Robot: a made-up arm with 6 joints.
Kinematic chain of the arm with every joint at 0, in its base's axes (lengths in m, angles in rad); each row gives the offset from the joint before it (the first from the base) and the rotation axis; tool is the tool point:
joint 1: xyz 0 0 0.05 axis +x
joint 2: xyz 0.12 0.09 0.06 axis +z
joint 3: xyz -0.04 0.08 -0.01 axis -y
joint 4: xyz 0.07 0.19 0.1 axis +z
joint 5: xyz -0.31 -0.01 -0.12 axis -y
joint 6: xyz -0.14 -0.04 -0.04 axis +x
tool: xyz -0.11 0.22 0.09
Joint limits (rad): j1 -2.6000..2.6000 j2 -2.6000..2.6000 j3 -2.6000..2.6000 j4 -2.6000..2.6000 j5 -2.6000..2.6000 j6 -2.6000..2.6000
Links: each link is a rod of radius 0.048 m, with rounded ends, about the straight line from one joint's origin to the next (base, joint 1, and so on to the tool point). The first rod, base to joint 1, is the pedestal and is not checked.
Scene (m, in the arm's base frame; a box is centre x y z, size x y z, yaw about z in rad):
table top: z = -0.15
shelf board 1: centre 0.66 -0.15 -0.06 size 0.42 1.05 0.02 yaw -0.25
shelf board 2: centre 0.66 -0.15 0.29 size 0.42 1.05 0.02 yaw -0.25
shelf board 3: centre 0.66 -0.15 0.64 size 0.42 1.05 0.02 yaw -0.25
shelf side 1: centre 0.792 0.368 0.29 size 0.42 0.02 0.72 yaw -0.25
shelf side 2: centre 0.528 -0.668 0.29 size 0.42 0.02 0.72 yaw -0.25
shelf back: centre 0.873 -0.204 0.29 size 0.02 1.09 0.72 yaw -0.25
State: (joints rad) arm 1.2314 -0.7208 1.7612 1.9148 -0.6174 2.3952
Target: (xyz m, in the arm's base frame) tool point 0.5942 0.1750 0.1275
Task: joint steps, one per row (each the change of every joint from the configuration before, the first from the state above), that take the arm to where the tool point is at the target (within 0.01 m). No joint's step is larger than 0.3 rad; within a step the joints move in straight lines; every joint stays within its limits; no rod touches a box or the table.
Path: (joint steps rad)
1: -0.0114 0.1605 -0.2606 -0.0031 0.1620 0.0293
2: -0.0115 0.1606 -0.2606 -0.0030 0.1620 0.0292
3: -0.0114 0.1605 -0.2606 -0.0031 0.1620 0.0293
4: -0.0114 0.1606 -0.2606 -0.0030 0.1619 0.0292
5: -0.0115 0.1605 -0.2606 -0.0031 0.1620 0.0293
6: -0.0114 0.1606 -0.2605 -0.0030 0.1620 0.0292
7: -0.0114 0.1605 -0.2606 -0.0031 0.1620 0.0293

